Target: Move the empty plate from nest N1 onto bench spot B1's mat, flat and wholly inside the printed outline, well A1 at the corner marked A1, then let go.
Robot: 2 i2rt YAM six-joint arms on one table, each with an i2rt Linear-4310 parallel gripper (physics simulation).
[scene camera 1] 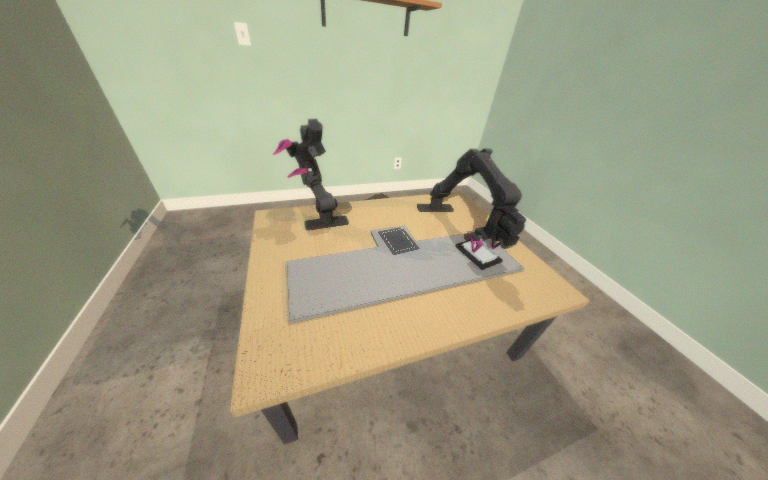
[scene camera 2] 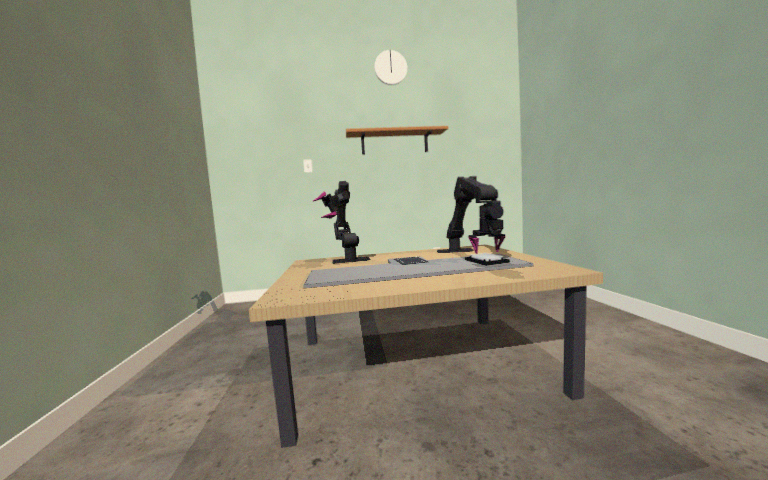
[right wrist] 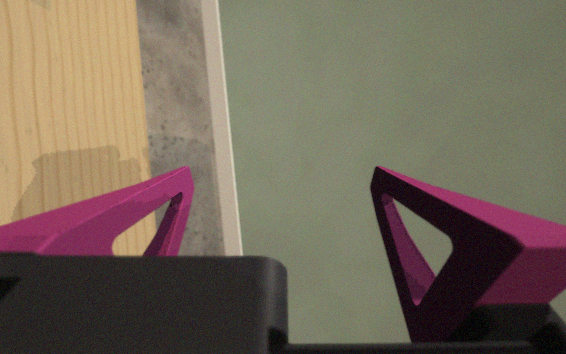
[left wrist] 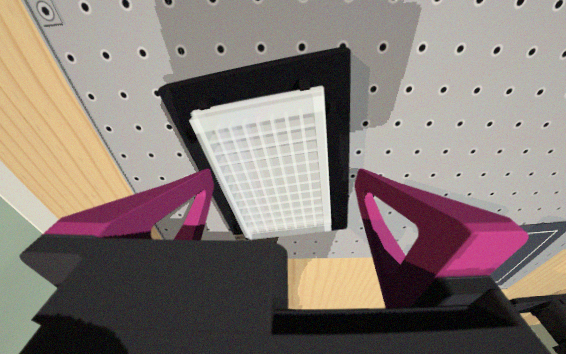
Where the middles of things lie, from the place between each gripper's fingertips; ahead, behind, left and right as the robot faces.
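Well plate [left wrist: 269, 154]: 260 mm below my right hand, 410 mm ahead of it, 740 mm to the left of it. Black pad [left wrist: 331, 68]: 270 mm below my right hand, with the same 410 mm ahead of it and 740 mm to the left of it.
Relative to my left hand, the well plate is 10 mm to the left, 20 mm behind and 20 mm below; the black pad is 10 mm to the left, 20 mm behind and 30 mm below.
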